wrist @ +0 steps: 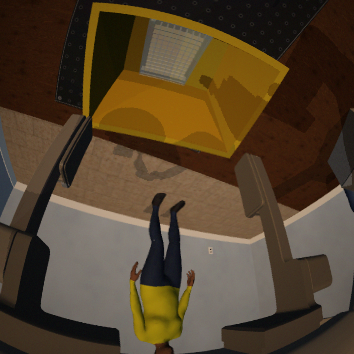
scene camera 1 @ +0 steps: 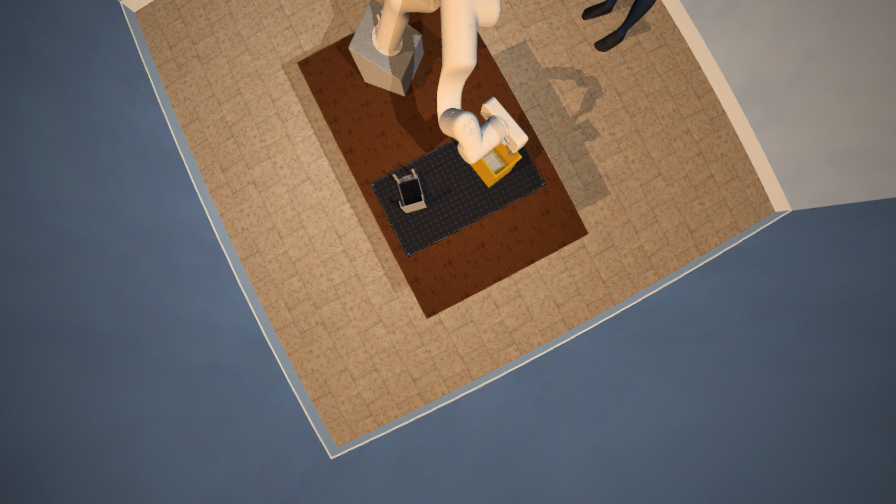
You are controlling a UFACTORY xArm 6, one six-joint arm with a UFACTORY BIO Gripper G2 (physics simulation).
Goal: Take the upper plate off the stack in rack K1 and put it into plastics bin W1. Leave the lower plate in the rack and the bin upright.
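A pale, clear ribbed plate lies on the floor of the yellow bin W1. The bin stands upright. My gripper is partly open, with nothing between its fingers. In the scene view its hand is over the back right part of the bin, and its fingertips are hidden. In the wrist view the plate is beyond the fingertips, apart from them. The rack K1 stands to the left, pale-framed with a dark inside. The lower plate cannot be made out there.
A black dotted mat lies under the rack and the bin, on a brown wooden table top. The arm's grey base block stands at the back. A person stands beyond the table.
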